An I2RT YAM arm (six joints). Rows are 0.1 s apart.
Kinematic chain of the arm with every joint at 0, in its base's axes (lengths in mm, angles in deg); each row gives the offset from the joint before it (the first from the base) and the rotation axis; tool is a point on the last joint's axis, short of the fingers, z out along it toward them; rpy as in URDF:
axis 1: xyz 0 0 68 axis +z
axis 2: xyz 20 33.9 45.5 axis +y
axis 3: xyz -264 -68.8 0 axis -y
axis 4: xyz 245 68.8 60 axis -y
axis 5: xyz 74 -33.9 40.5 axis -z
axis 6: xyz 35.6 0 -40.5 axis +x
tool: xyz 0 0 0 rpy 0 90 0
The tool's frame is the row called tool.
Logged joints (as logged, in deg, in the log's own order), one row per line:
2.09, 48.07, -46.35, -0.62, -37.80, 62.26
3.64, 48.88, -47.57, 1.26, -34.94, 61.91
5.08, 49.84, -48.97, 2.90, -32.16, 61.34
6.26, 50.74, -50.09, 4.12, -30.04, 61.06
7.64, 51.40, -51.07, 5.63, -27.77, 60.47
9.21, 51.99, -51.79, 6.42, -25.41, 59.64
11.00, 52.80, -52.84, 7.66, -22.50, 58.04
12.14, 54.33, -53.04, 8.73, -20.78, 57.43
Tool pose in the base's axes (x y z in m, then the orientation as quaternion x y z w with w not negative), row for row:
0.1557, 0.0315, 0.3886, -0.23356, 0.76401, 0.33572, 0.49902
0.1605, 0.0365, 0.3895, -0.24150, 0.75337, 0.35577, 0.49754
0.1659, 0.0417, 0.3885, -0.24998, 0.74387, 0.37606, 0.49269
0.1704, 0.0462, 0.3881, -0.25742, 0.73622, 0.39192, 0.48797
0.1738, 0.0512, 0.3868, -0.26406, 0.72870, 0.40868, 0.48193
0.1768, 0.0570, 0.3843, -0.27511, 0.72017, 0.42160, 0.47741
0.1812, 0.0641, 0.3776, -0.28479, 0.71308, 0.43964, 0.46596
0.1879, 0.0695, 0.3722, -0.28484, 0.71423, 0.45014, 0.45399
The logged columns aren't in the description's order. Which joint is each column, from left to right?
Columns, left to right: axis 1, axis 2, axis 5, axis 6, axis 4, axis 3.
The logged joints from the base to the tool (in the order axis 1, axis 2, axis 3, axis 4, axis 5, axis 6), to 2 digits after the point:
2.09, 48.07, 62.26, -37.80, -46.35, -0.62
3.64, 48.88, 61.91, -34.94, -47.57, 1.26
5.08, 49.84, 61.34, -32.16, -48.97, 2.90
6.26, 50.74, 61.06, -30.04, -50.09, 4.12
7.64, 51.40, 60.47, -27.77, -51.07, 5.63
9.21, 51.99, 59.64, -25.41, -51.79, 6.42
11.00, 52.80, 58.04, -22.50, -52.84, 7.66
12.14, 54.33, 57.43, -20.78, -53.04, 8.73

